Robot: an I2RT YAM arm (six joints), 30 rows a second.
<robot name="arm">
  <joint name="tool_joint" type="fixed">
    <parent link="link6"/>
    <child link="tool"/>
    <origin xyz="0 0 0" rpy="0 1.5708 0"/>
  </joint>
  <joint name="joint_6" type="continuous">
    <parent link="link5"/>
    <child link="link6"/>
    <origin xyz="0.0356 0 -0.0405"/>
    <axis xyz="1 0 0"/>
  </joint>
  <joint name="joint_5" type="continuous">
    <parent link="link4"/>
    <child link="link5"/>
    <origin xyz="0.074 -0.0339 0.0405"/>
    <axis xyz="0 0 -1"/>
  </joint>
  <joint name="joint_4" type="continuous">
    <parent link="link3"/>
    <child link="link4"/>
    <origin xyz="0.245 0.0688 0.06"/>
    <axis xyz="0 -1 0"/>
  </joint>
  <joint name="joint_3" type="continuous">
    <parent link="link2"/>
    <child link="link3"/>
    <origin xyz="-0.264 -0.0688 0"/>
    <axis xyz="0 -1 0"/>
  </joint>
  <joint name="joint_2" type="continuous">
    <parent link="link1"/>
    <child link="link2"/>
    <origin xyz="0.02 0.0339 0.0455"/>
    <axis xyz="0 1 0"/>
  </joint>
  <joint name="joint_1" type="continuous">
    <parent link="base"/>
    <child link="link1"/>
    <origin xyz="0 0 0.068"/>
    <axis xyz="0 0 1"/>
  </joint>
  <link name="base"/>
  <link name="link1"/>
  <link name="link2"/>
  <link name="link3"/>
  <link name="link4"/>
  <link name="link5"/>
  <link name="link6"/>
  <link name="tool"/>
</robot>
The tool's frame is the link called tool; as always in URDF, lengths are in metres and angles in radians. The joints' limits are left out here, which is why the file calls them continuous.
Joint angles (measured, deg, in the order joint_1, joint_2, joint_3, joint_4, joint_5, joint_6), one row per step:
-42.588, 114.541, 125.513, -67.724, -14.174, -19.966
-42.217, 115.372, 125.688, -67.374, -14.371, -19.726
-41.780, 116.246, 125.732, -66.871, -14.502, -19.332
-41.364, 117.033, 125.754, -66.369, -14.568, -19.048
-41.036, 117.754, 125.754, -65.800, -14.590, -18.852
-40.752, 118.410, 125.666, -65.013, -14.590, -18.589
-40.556, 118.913, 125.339, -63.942, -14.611, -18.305
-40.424, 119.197, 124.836, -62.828, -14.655, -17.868
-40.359, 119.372, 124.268, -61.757, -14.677, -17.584
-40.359, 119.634, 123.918, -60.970, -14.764, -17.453
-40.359, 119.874, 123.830, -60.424, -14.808, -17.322
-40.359, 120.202, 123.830, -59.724, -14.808, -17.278
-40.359, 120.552, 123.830, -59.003, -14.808, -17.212
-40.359, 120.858, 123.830, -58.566, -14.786, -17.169
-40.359, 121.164, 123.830, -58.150, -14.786, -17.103
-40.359, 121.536, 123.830, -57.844, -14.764, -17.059
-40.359, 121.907, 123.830, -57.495, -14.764, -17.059
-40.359, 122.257, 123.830, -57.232, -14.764, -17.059
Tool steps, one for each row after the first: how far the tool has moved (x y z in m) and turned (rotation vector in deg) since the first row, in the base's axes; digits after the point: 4 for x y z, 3 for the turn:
0.0049, -0.0007, -0.0045, 0.462, 0.073, 0.284
0.0105, -0.0012, -0.0100, 0.982, 0.176, 0.471
0.0156, -0.0015, -0.0149, 1.356, 0.292, 0.690
0.0202, -0.0022, -0.0196, 1.579, 0.365, 0.869
0.0245, -0.0031, -0.0240, 1.696, 0.294, 0.939
0.0283, -0.0044, -0.0283, 1.709, 0.057, 0.918
0.0311, -0.0054, -0.0318, 1.767, -0.283, 0.722
0.0332, -0.0065, -0.0350, 1.727, -0.589, 0.574
0.0349, -0.0078, -0.0379, 1.742, -0.790, 0.518
0.0362, -0.0089, -0.0396, 1.702, -1.001, 0.440
0.0380, -0.0104, -0.0414, 1.485, -1.290, 0.411
0.0399, -0.0120, -0.0433, 1.281, -1.583, 0.364
0.0412, -0.0132, -0.0451, 1.207, -1.678, 0.320
0.0426, -0.0143, -0.0470, 1.173, -1.773, 0.269
0.0440, -0.0155, -0.0496, 1.227, -1.719, 0.220
0.0454, -0.0167, -0.0521, 1.241, -1.702, 0.219
0.0466, -0.0178, -0.0545, 1.298, -1.636, 0.218

